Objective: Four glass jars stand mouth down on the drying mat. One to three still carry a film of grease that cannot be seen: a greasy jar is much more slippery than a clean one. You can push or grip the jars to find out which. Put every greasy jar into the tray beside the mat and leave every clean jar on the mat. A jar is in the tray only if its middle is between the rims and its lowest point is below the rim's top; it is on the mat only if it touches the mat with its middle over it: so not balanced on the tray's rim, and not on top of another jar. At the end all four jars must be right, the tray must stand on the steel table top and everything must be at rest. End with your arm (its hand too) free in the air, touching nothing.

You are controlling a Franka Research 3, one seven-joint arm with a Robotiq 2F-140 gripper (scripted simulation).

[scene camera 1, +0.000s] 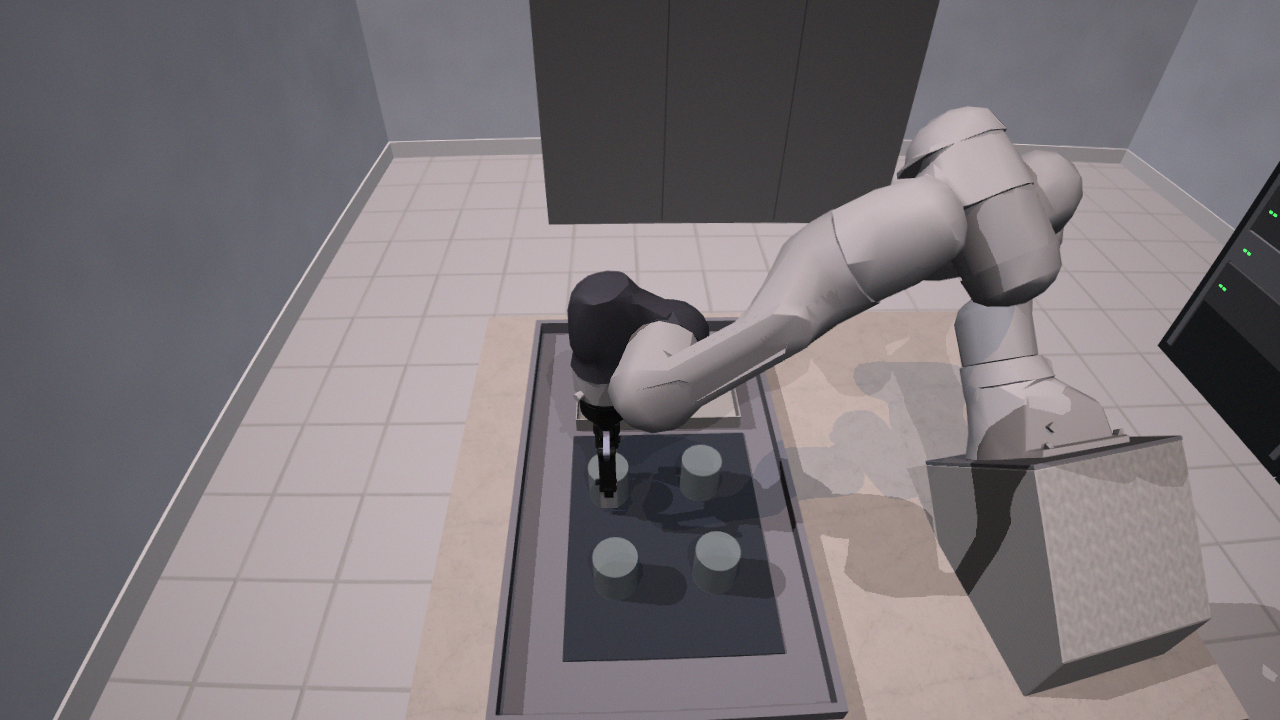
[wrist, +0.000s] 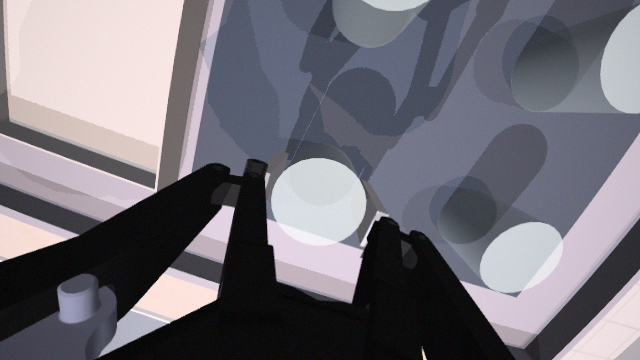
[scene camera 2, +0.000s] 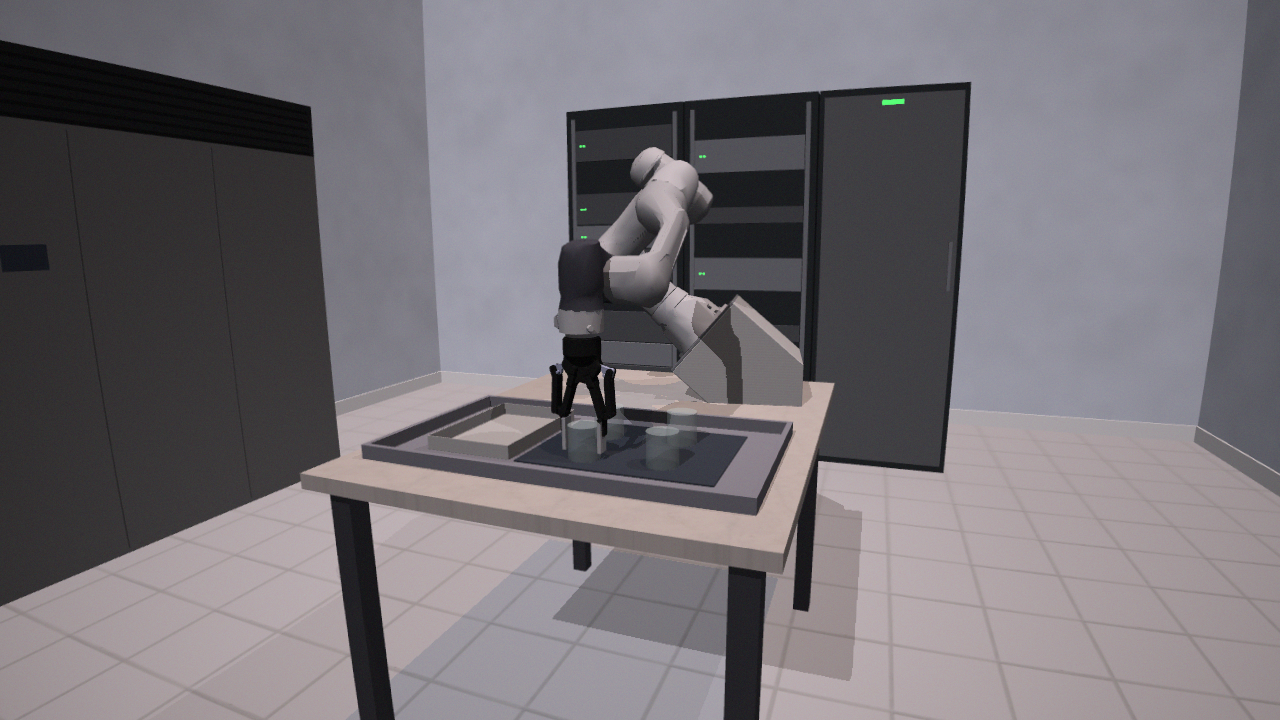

Labels:
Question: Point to a dark drying mat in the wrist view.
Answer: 431,114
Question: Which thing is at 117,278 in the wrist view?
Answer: My gripper.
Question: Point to a shallow tray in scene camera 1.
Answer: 723,412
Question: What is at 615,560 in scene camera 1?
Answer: A jar.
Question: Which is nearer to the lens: the jar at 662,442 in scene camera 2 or the shallow tray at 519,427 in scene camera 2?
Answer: The jar.

